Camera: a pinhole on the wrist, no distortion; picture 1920 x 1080 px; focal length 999.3 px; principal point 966.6 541.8 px. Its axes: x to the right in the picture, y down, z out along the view. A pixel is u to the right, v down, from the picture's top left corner.
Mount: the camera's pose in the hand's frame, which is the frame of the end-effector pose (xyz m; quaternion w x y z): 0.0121 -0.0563 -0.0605 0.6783 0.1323 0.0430 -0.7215
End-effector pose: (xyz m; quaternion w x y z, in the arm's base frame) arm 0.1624 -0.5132 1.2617 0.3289 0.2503 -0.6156 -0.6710
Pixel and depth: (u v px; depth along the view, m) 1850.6 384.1 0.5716
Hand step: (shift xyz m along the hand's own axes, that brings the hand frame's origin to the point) -0.1757 -0.6767 0.3524
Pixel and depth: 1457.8 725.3 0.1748
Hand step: 0.0169 -0.1841 0.0899
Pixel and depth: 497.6 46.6 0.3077
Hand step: -0.1732 0.0207 0.2534
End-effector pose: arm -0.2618 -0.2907 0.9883 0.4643 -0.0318 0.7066 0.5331
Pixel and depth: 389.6 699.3 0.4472
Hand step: 0.0342 0.0801 0.4420
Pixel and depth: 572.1 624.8 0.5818
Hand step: -0.0069 0.0217 0.5617
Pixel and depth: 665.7 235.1 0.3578
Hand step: -0.1392 -0.0301 0.2974
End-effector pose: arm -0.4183 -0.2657 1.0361 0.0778 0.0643 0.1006 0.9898
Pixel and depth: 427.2 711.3 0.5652
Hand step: 0.0458 0.0950 0.5701
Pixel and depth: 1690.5 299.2 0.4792
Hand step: -0.1822 -0.4990 0.3000
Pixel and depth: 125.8 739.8 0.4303
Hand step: 0.0557 0.1835 0.4534
